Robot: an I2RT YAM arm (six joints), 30 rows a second.
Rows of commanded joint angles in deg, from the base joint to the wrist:
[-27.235 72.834 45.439 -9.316 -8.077 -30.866]
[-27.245 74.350 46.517 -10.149 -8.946 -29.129]
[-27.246 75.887 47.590 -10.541 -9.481 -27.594]
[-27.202 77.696 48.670 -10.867 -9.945 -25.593]
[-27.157 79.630 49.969 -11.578 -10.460 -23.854]
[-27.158 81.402 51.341 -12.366 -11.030 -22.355]
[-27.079 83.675 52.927 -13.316 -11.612 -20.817]
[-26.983 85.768 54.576 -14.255 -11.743 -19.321]
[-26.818 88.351 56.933 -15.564 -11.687 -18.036]
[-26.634 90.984 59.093 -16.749 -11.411 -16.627]
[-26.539 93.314 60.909 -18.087 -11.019 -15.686]
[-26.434 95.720 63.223 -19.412 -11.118 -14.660]
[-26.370 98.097 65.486 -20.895 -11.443 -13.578]
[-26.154 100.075 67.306 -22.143 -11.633 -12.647]
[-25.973 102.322 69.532 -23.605 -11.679 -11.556]
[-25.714 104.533 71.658 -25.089 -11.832 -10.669]
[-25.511 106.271 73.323 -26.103 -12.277 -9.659]
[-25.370 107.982 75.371 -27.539 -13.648 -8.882]
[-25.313 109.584 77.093 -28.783 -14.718 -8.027]
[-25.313 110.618 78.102 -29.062 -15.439 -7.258]
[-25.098 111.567 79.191 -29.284 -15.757 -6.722]
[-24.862 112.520 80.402 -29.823 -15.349 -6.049]
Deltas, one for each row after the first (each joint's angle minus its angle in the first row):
[-0.010 1.516 1.078 -0.833 -0.869 1.737]
[-0.011 3.053 2.151 -1.225 -1.404 3.272]
[0.033 4.862 3.231 -1.551 -1.868 5.273]
[0.078 6.796 4.530 -2.262 -2.383 7.012]
[0.077 8.568 5.902 -3.050 -2.953 8.511]
[0.156 10.841 7.488 -4.000 -3.535 10.049]
[0.252 12.934 9.137 -4.939 -3.666 11.545]
[0.417 15.517 11.494 -6.248 -3.610 12.830]
[0.601 18.150 13.654 -7.433 -3.334 14.239]
[0.696 20.480 15.470 -8.771 -2.942 15.180]
[0.801 22.886 17.784 -10.096 -3.041 16.206]
[0.865 25.263 20.047 -11.579 -3.366 17.288]
[1.081 27.241 21.867 -12.827 -3.556 18.219]
[1.262 29.488 24.093 -14.289 -3.602 19.310]
[1.521 31.699 26.219 -15.773 -3.755 20.197]
[1.724 33.437 27.884 -16.787 -4.200 21.207]
[1.865 35.148 29.932 -18.223 -5.571 21.984]
[1.922 36.750 31.654 -19.467 -6.641 22.839]
[1.922 37.784 32.663 -19.746 -7.362 23.608]
[2.137 38.733 33.752 -19.968 -7.680 24.144]
[2.373 39.686 34.963 -20.507 -7.272 24.817]

